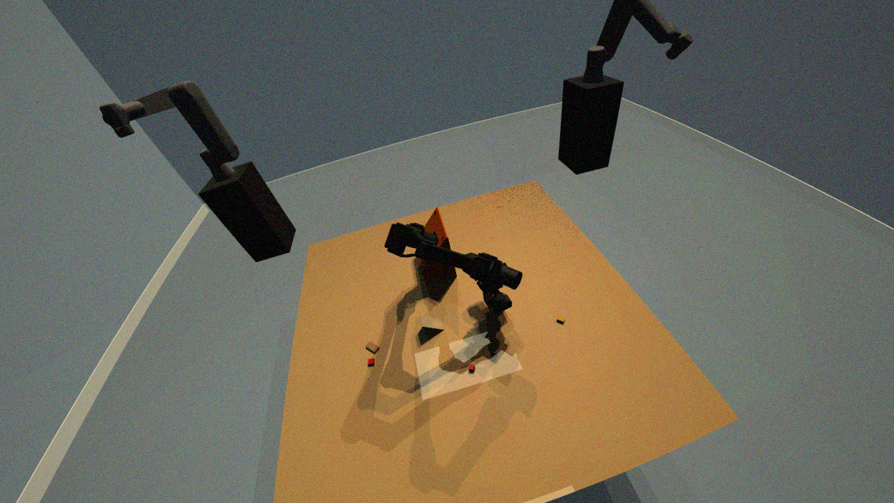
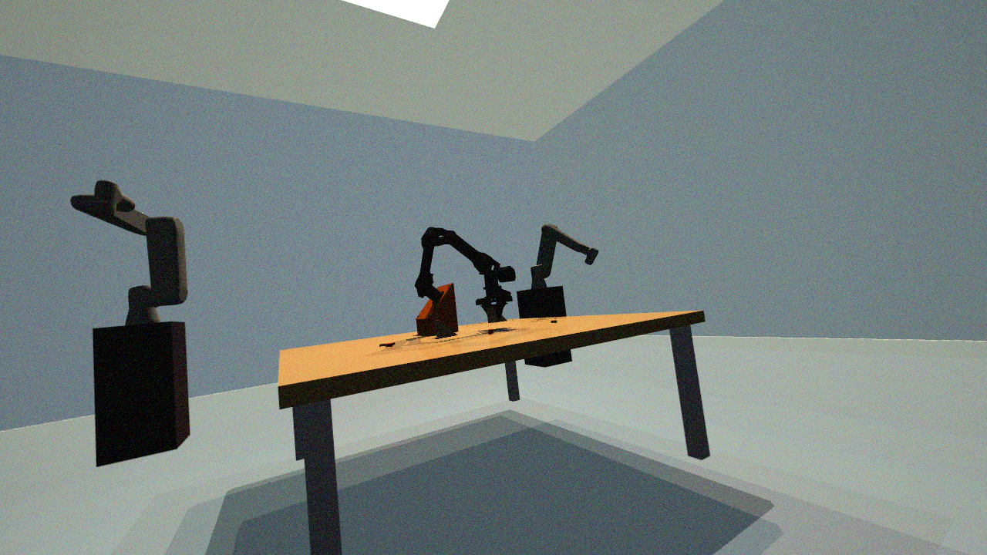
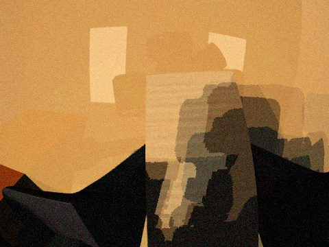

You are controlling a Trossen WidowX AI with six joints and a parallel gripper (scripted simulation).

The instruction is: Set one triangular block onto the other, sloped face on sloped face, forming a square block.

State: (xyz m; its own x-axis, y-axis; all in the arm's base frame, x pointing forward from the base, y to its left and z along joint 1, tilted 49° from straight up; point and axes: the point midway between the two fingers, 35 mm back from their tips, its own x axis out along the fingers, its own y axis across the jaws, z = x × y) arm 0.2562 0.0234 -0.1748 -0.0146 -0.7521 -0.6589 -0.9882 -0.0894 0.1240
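Now: gripper tip 1 cm to the left of the triangular block and 1 cm below it. The rest, counted from my gripper tip: brown block: 46 cm to the right, 3 cm below, 2 cm ahead; orange cube: 20 cm to the left, 13 cm ahead, 3 cm below.
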